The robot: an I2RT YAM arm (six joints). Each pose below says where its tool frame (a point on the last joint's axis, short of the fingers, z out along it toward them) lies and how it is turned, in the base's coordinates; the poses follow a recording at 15 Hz.
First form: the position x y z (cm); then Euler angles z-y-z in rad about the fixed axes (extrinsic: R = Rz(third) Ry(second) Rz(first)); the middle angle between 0 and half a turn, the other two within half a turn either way.
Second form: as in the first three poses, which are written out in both.
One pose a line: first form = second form
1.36 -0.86 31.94 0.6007 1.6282 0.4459 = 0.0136 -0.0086 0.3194 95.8 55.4 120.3
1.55 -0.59 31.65 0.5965 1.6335 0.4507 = 0.0155 -0.0059 0.3165 96.4 55.7 121.1
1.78 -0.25 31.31 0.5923 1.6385 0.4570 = 0.0178 -0.0025 0.3131 96.9 55.9 121.9
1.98 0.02 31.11 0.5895 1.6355 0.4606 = 0.0198 0.0002 0.3111 96.6 56.0 121.9
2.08 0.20 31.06 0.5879 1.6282 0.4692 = 0.0208 0.0020 0.3106 95.9 56.2 121.8
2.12 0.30 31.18 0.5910 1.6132 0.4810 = 0.0212 0.0030 0.3118 94.4 56.1 121.2
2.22 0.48 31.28 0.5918 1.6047 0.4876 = 0.0222 0.0048 0.3128 93.5 56.0 120.8
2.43 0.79 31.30 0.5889 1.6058 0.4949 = 0.0243 0.0079 0.3130 93.6 56.2 121.4
